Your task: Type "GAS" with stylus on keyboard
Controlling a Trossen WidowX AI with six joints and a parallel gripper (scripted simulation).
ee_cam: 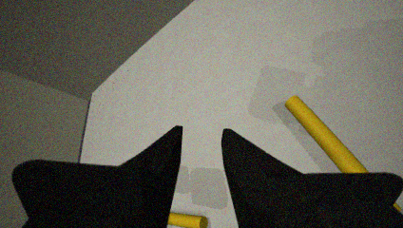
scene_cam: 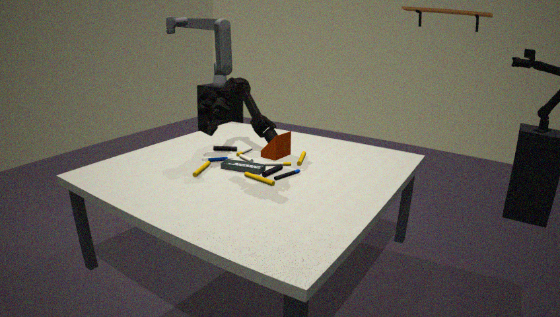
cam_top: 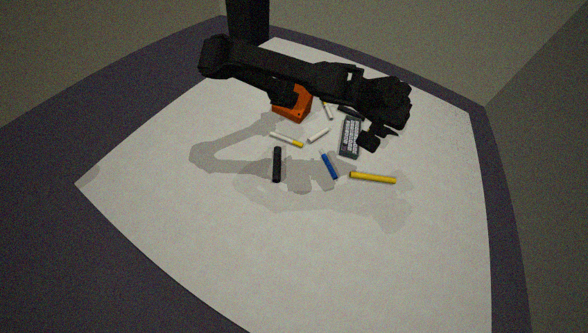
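Right now my gripper tip is 16 cm past the blue stylus, 7 cm to the left of it and 17 cm above it. The rest, counted from my gripper tip: grey stylus tip (18 cm behind, 5 cm to the right, 17 cm below); blue-tipped pen (20 cm behind, 28 cm to the left, 17 cm below).
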